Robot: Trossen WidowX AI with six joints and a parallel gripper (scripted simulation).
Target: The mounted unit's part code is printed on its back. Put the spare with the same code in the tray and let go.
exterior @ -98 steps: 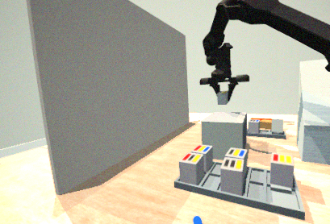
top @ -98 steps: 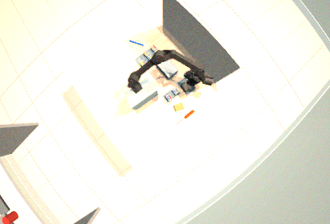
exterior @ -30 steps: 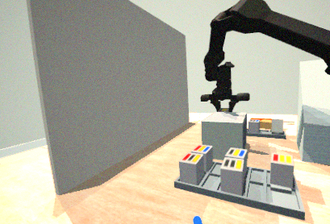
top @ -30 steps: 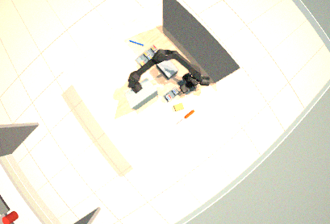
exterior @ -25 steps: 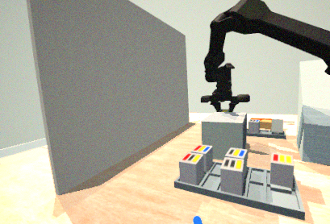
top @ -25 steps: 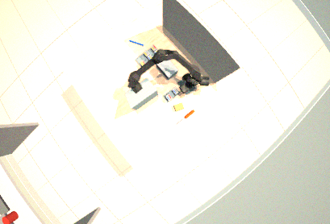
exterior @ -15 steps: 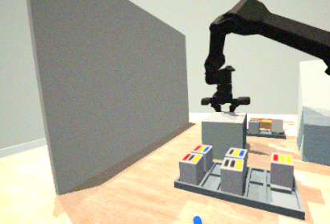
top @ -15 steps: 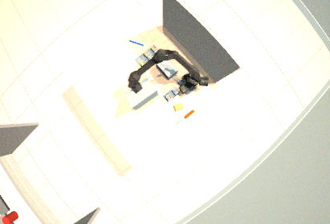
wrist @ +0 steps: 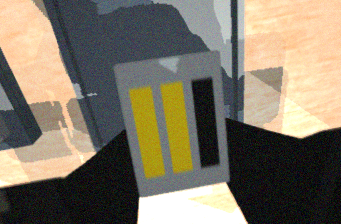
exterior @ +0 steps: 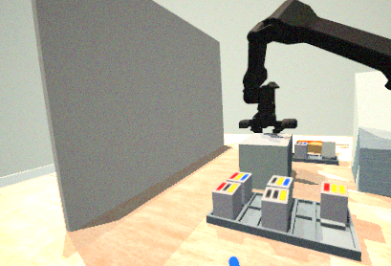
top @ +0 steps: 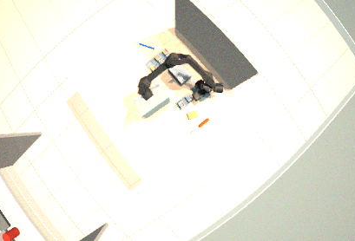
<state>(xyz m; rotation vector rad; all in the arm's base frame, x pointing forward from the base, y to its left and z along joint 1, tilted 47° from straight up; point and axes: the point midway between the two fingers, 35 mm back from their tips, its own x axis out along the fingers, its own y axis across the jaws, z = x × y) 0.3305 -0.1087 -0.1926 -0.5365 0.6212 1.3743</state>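
Now: gripper tip 10 mm to the right of the flat grey tray and 20 mm above it. From my gripper tip the other things lie so: small rack 140 mm behind, 40 mm to the left, 20 mm below; yellow box 170 mm behind, 80 mm to the right, 10 mm below; grey mounted unit 40 mm behind, 230 mm to the left, 30 mm above.
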